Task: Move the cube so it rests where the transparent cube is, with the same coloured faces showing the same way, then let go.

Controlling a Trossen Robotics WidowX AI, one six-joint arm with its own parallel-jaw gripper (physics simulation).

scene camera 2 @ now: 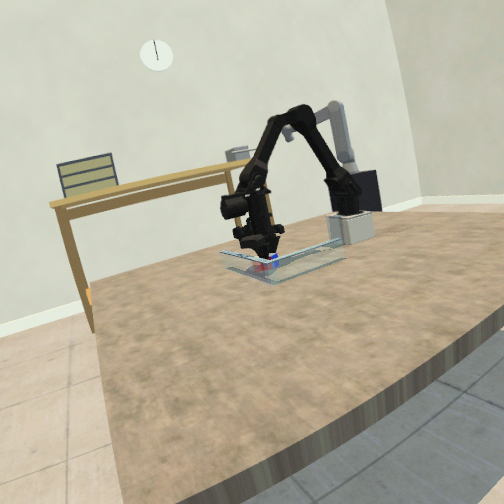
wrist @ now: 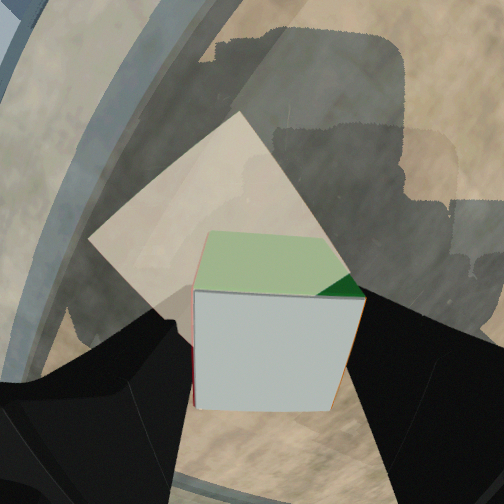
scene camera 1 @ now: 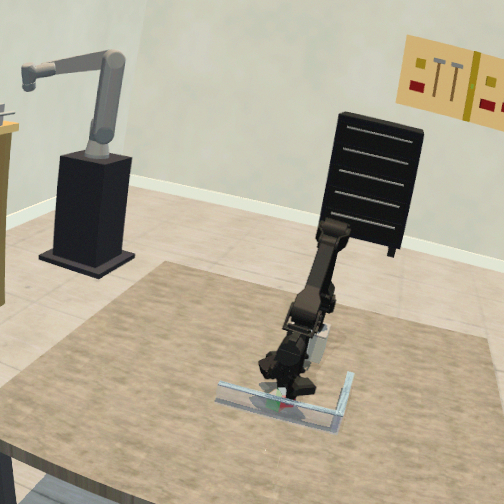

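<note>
The cube (wrist: 270,325) shows a white face toward the wrist camera and a green top face. It sits between my two black fingers, which press its left and right sides, so my gripper (wrist: 272,350) is shut on it. The transparent cube (wrist: 205,215) shows as a pale, tilted square just beyond and overlapping the cube. In scene camera 1 my gripper (scene camera 1: 285,392) is low over the table with small red and green bits of the cube (scene camera 1: 283,404) under it. In scene camera 2 the cube (scene camera 2: 268,259) shows red and blue below my gripper (scene camera 2: 263,247).
A thin L-shaped grey frame (scene camera 1: 300,400) lies on the table around the cube; it also shows in scene camera 2 (scene camera 2: 290,262). A second arm on a black pedestal (scene camera 1: 90,205), a dark shelf unit (scene camera 1: 373,185) and a wooden bench (scene camera 2: 150,190) stand off the table.
</note>
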